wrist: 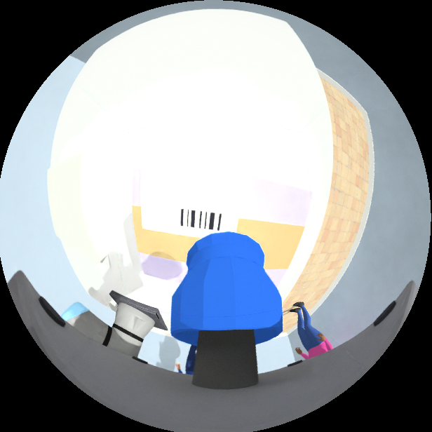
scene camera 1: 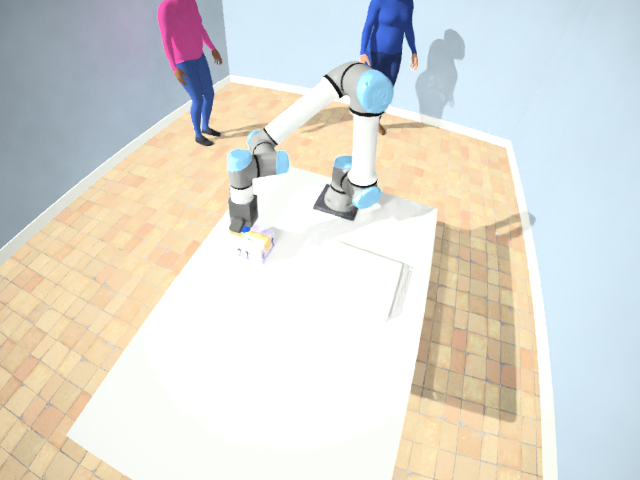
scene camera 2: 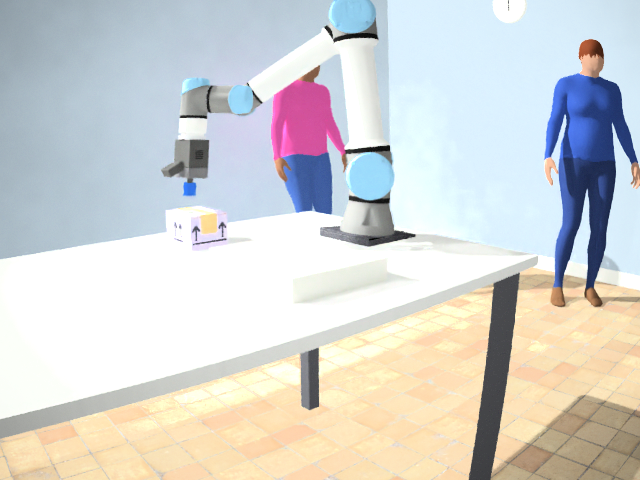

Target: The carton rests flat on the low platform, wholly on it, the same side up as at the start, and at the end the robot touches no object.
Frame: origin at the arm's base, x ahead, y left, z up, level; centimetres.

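Seen in the pictures: hand, its tool point: [scene camera 1: 245,229] [scene camera 2: 189,195]; arm's base, origin of its link: [scene camera 1: 340,201] [scene camera 2: 367,231].
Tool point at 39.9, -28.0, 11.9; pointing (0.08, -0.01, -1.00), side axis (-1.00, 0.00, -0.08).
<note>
Pixels of each thing's top centre, then the offset from my tool point to it, as dx, dy, dz. Level surfaces: height alone.
- carton, centre of its top: [scene camera 2: 195,211] [scene camera 1: 249,234] -1.4, +0.4, -4.5
- low platform, centre of its top: [scene camera 2: 293,252] [scene camera 1: 354,274] +0.2, +42.4, -8.7
- white table, height of its surface: dz -13.6
The carton [scene camera 1: 253,250] [scene camera 2: 209,236] [wrist: 270,240] is pale lilac with yellow tape and a barcode label on top. It sits flat on the table, its printed arrows pointing up. The low platform [scene camera 1: 361,279] [scene camera 2: 341,279] is a white slab, apart from the carton, to its right in both scene views. Its top blends with the table in glare. My gripper [scene camera 1: 246,229] [scene camera 2: 189,193] [wrist: 226,250], a blue suction cup, is open and holds nothing. It hangs over the carton's top with a small gap in scene camera 2, and hides part of the carton in the wrist view.
The arm's dark base plate [scene camera 1: 323,207] [scene camera 2: 372,238] [wrist: 137,306] is fixed on the white table [scene camera 1: 232,387] [scene camera 2: 103,320], behind the carton and platform. A person in pink [scene camera 1: 183,36] [scene camera 2: 305,118] and a person in blue [scene camera 1: 390,25] [scene camera 2: 589,118] stand on the floor beyond the table.
</note>
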